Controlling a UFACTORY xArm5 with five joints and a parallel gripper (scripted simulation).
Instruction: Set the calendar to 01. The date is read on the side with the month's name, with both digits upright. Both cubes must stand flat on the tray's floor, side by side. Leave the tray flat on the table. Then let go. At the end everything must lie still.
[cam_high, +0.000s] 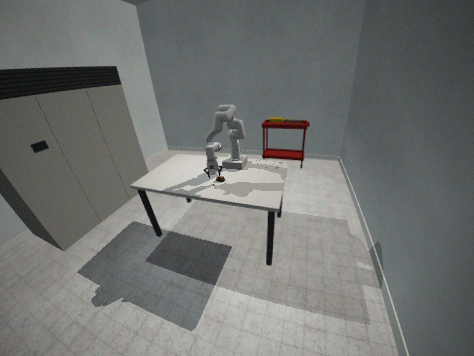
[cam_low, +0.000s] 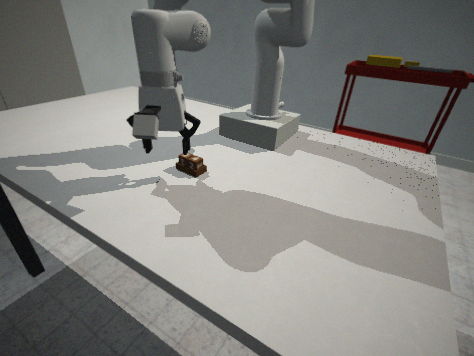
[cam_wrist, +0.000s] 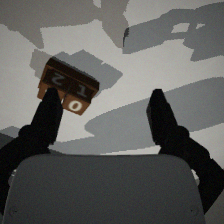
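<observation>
Now: the calendar tray 60 mm below my hand, 60 mm behind it and 20 mm to the left of it.
</observation>
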